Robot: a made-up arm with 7 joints. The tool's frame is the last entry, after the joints. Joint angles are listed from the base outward.
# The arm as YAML. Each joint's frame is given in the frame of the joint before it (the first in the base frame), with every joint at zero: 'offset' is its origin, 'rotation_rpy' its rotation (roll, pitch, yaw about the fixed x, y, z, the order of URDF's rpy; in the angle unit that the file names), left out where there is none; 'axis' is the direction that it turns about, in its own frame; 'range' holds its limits. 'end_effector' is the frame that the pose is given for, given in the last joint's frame.
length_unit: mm
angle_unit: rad
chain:
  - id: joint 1
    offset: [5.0, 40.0, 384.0]
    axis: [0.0, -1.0, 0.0]
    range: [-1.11, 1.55]
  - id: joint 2
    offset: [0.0, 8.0, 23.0]
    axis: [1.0, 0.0, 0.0]
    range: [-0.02, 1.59]
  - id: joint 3
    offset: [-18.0, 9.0, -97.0]
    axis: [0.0, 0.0, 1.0]
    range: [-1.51, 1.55]
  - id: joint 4
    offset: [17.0, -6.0, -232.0]
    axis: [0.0, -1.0, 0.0]
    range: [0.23, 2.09]
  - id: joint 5
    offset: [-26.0, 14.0, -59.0]
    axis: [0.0, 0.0, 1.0]
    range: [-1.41, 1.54]
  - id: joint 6
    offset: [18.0, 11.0, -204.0]
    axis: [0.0, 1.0, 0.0]
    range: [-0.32, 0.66]
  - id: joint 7
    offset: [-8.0, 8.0, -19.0]
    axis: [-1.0, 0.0, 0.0]
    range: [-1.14, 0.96]
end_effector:
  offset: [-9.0, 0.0, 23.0]
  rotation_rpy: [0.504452, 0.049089, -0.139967]
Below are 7 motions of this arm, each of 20 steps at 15 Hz.
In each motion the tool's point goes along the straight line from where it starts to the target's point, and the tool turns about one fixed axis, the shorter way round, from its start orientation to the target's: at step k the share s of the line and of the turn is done. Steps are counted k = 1, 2, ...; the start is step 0. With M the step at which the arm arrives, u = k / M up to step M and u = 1 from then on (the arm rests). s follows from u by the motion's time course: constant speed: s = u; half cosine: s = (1 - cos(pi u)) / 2; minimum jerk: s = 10 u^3 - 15 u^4 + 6 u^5.
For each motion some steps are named. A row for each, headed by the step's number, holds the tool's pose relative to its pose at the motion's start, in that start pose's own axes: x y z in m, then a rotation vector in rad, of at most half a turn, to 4 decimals.
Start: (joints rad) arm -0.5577 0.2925 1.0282 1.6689 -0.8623 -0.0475 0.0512
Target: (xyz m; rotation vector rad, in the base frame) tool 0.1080 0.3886 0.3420 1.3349 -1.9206 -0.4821
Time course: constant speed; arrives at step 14
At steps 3, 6, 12, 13, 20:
3: 0.0174 0.0289 -0.0336 0.0210 -0.1437 0.2030
6: 0.0348 0.0578 -0.0673 0.0421 -0.2873 0.4059
12: 0.0696 0.1156 -0.1346 0.0841 -0.5747 0.8118
13: 0.0754 0.1252 -0.1458 0.0911 -0.6226 0.8795
20: 0.0812 0.1348 -0.1570 0.0981 -0.6705 0.9471

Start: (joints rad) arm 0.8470 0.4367 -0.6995 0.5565 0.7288 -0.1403 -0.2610
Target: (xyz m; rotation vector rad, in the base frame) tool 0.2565 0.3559 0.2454 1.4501 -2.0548 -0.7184
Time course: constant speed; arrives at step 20
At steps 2, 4, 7, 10, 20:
2: 0.0056 0.0256 0.0055 -0.0014 -0.1225 -0.0568
4: 0.0112 0.0512 0.0111 -0.0029 -0.2449 -0.1135
7: 0.0196 0.0896 0.0194 -0.0050 -0.4286 -0.1987
10: 0.0280 0.1279 0.0277 -0.0072 -0.6123 -0.2838
20: 0.0560 0.2559 0.0554 -0.0144 -1.2246 -0.5677

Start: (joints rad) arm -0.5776 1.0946 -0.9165 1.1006 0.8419 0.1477 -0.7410
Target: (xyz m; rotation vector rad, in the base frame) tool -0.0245 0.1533 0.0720 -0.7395 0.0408 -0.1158
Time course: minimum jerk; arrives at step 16
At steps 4, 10, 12, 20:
4: 0.0133 0.0048 0.0211 -0.2127 -0.0251 0.0560
10: 0.0934 0.0339 0.1480 -1.4896 -0.1761 0.3918
12: 0.1156 0.0419 0.1831 -1.8424 -0.2178 0.4846
20: 0.1289 0.0467 0.2042 -2.0551 -0.2429 0.5406

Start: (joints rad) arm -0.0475 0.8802 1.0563 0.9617 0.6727 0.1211 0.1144
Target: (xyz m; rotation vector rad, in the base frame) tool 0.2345 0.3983 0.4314 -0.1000 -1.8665 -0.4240
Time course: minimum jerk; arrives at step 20
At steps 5, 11, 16, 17, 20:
5: 0.0182 -0.0210 0.0165 -0.1880 -0.0368 0.0008
11: 0.1045 -0.1204 0.0944 -1.0774 -0.2110 0.0046
16: 0.1660 -0.1912 0.1499 -1.7112 -0.3351 0.0073
17: 0.1715 -0.1976 0.1549 -1.7681 -0.3462 0.0075
20: 0.1762 -0.2030 0.1592 -1.8164 -0.3557 0.0077

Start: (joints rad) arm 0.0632 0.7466 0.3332 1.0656 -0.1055 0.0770 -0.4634
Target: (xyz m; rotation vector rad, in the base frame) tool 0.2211 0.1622 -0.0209 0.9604 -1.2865 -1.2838
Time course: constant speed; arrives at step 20
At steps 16, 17, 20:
16: 0.0389 -0.0385 0.2543 -0.8767 -0.8948 -0.1499
17: 0.0413 -0.0409 0.2702 -0.9315 -0.9508 -0.1593
20: 0.0486 -0.0481 0.3179 -1.0958 -1.1186 -0.1874

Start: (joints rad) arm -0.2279 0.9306 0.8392 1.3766 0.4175 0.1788 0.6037
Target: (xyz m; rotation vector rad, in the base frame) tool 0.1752 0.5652 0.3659 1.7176 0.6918 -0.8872
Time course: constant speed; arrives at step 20
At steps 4, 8, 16, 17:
4: 0.0065 0.0051 -0.0150 0.0155 0.1661 -0.4106
8: 0.0129 0.0102 -0.0299 0.0310 0.3322 -0.8213
16: 0.0259 0.0204 -0.0598 0.0620 0.6644 -1.6426
17: 0.0275 0.0216 -0.0635 0.0659 0.7059 -1.7452

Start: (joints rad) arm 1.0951 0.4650 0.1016 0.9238 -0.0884 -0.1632 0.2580
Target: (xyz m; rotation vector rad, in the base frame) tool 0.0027 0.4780 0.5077 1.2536 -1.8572 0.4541
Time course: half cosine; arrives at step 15
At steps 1, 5, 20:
1: 0.0021 0.0048 0.0011 0.0027 0.0014 -0.0022
5: 0.0484 0.1092 0.0262 0.0607 0.0326 -0.0499
20: 0.1938 0.4367 0.1047 0.2427 0.1304 -0.1996

